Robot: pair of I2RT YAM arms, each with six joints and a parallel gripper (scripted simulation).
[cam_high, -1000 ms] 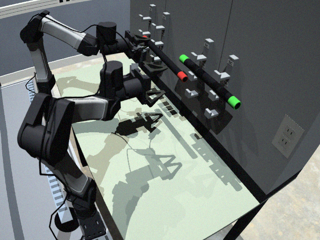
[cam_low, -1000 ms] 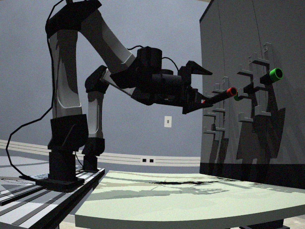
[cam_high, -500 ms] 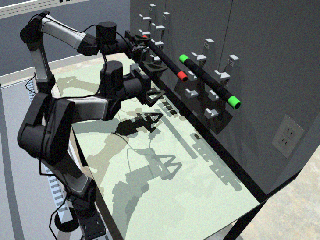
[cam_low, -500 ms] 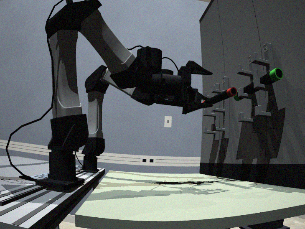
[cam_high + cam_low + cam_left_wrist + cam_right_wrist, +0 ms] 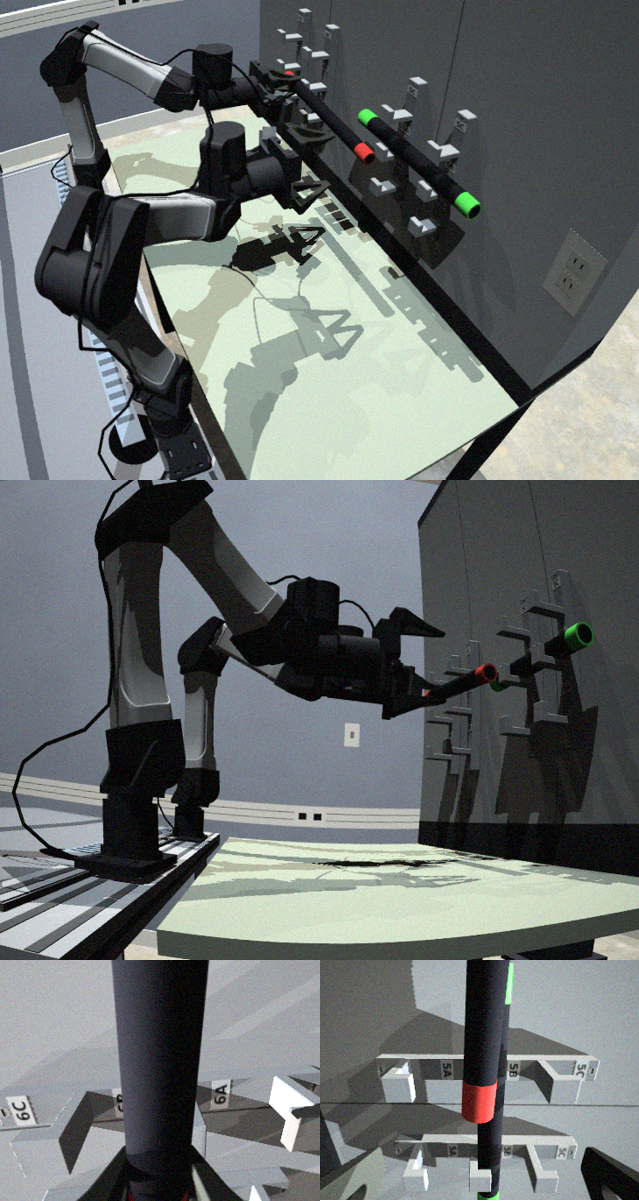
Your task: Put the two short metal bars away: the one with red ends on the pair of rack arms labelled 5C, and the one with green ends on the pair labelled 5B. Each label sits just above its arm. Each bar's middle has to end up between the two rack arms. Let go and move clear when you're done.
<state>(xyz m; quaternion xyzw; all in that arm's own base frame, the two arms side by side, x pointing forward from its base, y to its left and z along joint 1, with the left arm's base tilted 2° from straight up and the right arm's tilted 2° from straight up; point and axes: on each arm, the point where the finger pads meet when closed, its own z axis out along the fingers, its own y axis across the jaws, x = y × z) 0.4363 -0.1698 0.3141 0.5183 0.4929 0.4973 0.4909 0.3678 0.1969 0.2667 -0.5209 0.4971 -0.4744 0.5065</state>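
Note:
My right gripper is now 13 cm short of the green-ended bar, 6 cm to the left of it and 1 cm below it. Round my right hand: red-ended bar (14 cm to the left, 7 cm ahead, 1 cm above); wall panel (28 cm ahead, 17 cm above, 11 cm to the left); outlet plate (39 cm to the right, 16 cm ahead, 2 cm above).
Right now the red-ended bar is 120 mm to the right of my left hand and 10 mm below it. Round my left hand: wall panel 210 mm ahead, 150 mm to the right, 160 mm above; outlet plate 90 mm ahead, 650 mm to the right, 10 mm above; green-ended bar 60 mm ahead, 320 mm to the right.

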